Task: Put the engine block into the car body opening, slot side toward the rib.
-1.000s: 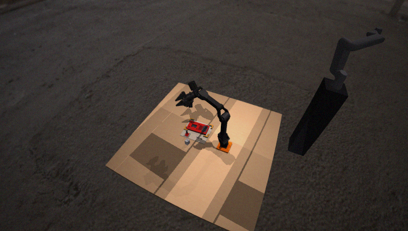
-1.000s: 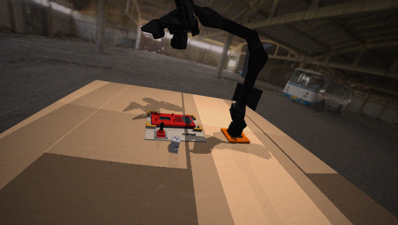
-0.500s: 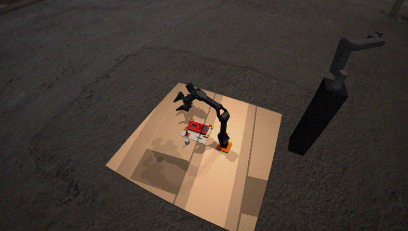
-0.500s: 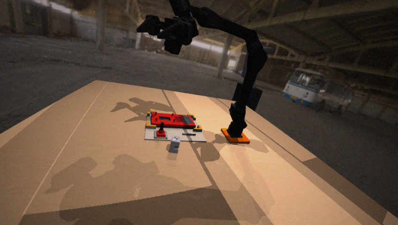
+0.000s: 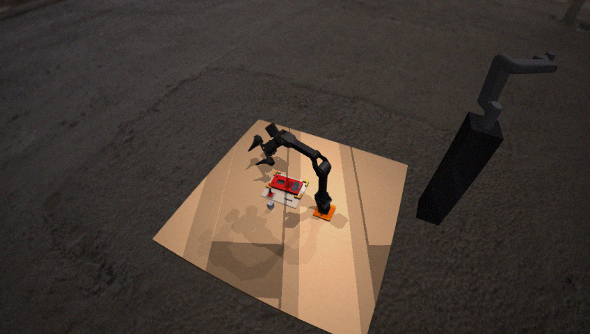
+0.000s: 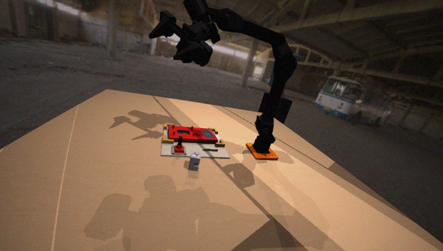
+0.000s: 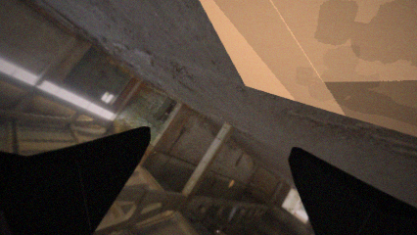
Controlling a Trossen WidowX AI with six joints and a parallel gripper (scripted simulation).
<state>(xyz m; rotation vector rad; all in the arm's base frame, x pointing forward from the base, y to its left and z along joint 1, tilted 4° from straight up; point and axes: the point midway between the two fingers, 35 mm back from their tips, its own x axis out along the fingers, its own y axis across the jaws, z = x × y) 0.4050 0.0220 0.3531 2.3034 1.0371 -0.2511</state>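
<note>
My gripper tip is now 140 mm past the engine block, 60 mm to the right of it and 300 mm above it.
</note>
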